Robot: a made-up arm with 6 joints.
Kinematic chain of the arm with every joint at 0, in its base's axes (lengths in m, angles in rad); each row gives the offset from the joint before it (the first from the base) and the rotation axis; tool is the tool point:
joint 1: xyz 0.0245 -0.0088 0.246 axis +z
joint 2: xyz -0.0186 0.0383 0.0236 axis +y
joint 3: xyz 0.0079 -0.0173 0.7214 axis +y
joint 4: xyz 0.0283 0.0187 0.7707 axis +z
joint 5: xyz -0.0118 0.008 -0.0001 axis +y
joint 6: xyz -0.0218 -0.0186 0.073 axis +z
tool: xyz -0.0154 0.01 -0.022
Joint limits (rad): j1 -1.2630..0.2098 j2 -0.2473..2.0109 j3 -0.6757..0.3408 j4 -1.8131..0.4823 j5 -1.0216..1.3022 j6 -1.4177..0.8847
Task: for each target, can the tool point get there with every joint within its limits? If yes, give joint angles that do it. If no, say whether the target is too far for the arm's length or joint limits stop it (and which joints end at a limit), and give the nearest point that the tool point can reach.
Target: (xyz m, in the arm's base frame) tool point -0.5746 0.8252 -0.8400
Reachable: no: joint limits stop it (at a limit: joint 1, joint 2, joint 3, joint 4, joint 5) | nearest point 1.1183 0.3385 -0.6171 | short by 1.775 m
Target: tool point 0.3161 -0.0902 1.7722
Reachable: yes | joints -0.5216 0.3514 -0.2956 -1.3327 0.2446 0.5184
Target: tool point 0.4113 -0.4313 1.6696
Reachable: yes | joints -0.8977 0.4577 -0.0855 0.1398 -0.6433 -1.2089
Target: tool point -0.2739 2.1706 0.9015
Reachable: no: too far | nearest point -0.1790 0.8201 1.4255 | short by 1.452 m
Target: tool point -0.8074 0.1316 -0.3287
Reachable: no: joint limits stop it (at a limit: joint 2, joint 3, joint 5) | nearest point -0.7906 0.1288 1.3924 | short by 1.721 m
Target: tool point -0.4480 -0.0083 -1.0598
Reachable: no: joint limits stop it (at a limit: joint 1, joint 2, joint 3, joint 5, joint 6) | nearest point 0.4003 -1.1014 -0.6492 | short by 1.443 m
